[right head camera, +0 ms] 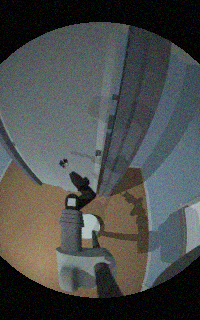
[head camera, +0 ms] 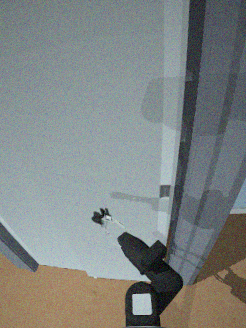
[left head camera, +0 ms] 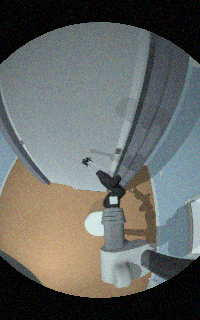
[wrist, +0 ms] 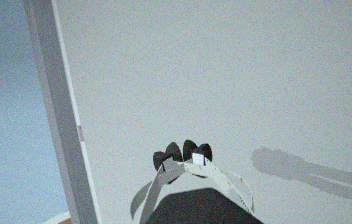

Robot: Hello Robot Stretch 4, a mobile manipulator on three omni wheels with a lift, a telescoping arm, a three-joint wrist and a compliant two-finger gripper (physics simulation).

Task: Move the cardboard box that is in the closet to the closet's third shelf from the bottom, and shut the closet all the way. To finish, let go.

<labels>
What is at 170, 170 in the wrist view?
My gripper.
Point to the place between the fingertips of my gripper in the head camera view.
At 97, 211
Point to a closet frame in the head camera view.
201, 204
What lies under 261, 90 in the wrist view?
A closet door.
</labels>
